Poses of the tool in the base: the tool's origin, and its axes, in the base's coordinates. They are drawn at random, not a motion.
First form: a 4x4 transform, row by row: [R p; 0 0 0 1], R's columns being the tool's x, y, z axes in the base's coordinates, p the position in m. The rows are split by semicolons.
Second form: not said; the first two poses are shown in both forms.
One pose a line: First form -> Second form
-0.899, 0.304, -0.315, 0.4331; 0.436, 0.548, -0.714, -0.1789; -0.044, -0.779, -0.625, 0.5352; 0, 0, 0, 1 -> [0.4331, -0.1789, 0.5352], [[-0.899, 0.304, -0.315], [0.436, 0.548, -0.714], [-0.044, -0.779, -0.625]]
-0.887, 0.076, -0.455, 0.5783; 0.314, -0.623, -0.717, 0.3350; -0.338, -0.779, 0.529, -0.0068; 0, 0, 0, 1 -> [0.5783, 0.3350, -0.0068], [[-0.887, 0.076, -0.455], [0.314, -0.623, -0.717], [-0.338, -0.779, 0.529]]
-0.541, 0.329, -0.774, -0.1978; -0.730, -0.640, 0.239, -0.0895; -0.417, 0.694, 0.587, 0.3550; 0, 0, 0, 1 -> [-0.1978, -0.0895, 0.3550], [[-0.541, 0.329, -0.774], [-0.730, -0.640, 0.239], [-0.417, 0.694, 0.587]]
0.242, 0.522, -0.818, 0.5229; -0.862, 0.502, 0.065, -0.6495; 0.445, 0.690, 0.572, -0.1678; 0, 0, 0, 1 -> [0.5229, -0.6495, -0.1678], [[0.242, 0.522, -0.818], [-0.862, 0.502, 0.065], [0.445, 0.690, 0.572]]
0.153, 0.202, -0.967, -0.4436; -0.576, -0.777, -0.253, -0.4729; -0.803, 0.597, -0.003, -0.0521; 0, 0, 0, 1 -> [-0.4436, -0.4729, -0.0521], [[0.153, 0.202, -0.967], [-0.576, -0.777, -0.253], [-0.803, 0.597, -0.003]]
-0.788, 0.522, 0.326, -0.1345; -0.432, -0.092, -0.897, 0.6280; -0.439, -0.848, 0.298, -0.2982; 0, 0, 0, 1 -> [-0.1345, 0.6280, -0.2982], [[-0.788, 0.522, 0.326], [-0.432, -0.092, -0.897], [-0.439, -0.848, 0.298]]
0.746, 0.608, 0.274, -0.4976; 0.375, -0.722, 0.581, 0.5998; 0.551, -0.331, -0.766, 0.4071; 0, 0, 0, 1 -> [-0.4976, 0.5998, 0.4071], [[0.746, 0.608, 0.274], [0.375, -0.722, 0.581], [0.551, -0.331, -0.766]]
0.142, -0.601, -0.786, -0.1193; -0.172, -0.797, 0.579, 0.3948; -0.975, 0.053, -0.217, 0.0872; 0, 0, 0, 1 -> [-0.1193, 0.3948, 0.0872], [[0.142, -0.601, -0.786], [-0.172, -0.797, 0.579], [-0.975, 0.053, -0.217]]
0.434, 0.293, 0.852, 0.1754; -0.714, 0.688, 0.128, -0.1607; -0.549, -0.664, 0.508, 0.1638; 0, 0, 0, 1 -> [0.1754, -0.1607, 0.1638], [[0.434, 0.293, 0.852], [-0.714, 0.688, 0.128], [-0.549, -0.664, 0.508]]
